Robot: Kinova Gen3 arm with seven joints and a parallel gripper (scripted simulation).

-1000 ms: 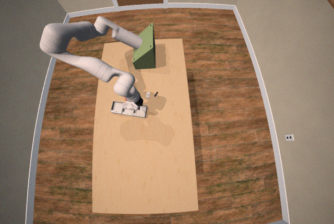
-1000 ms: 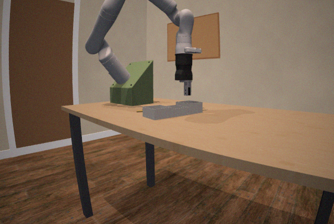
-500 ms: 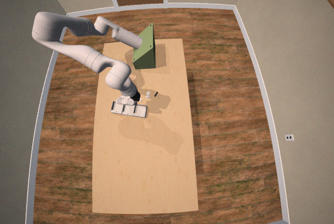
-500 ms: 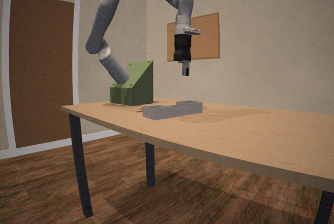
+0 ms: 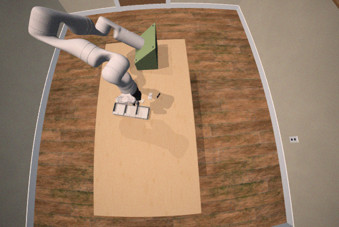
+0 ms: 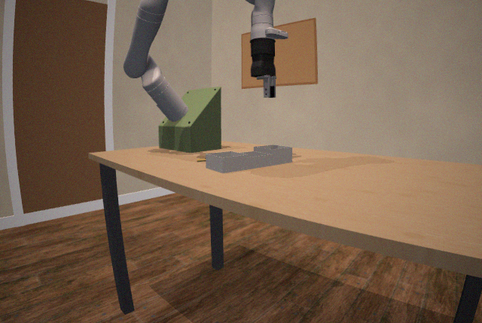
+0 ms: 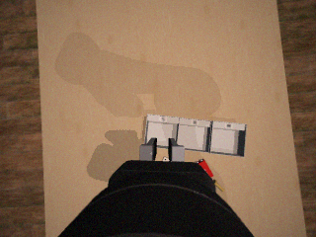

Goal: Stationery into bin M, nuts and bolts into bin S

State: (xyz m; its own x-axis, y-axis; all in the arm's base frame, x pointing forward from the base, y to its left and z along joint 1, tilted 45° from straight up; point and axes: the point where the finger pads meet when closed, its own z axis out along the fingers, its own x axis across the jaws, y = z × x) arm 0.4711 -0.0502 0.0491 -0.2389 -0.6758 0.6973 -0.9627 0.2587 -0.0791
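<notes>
Right now the grey piece is 15 cm behind my hand, 5 cm to the right of it and 21 cm below it. Also, from my hand: black stick: 10 cm behind, 13 cm to the left, 21 cm below; red piece: 10 cm behind, 8 cm to the right, 20 cm below; white block: 10 cm behind, 7 cm to the left, 21 cm below.
</notes>
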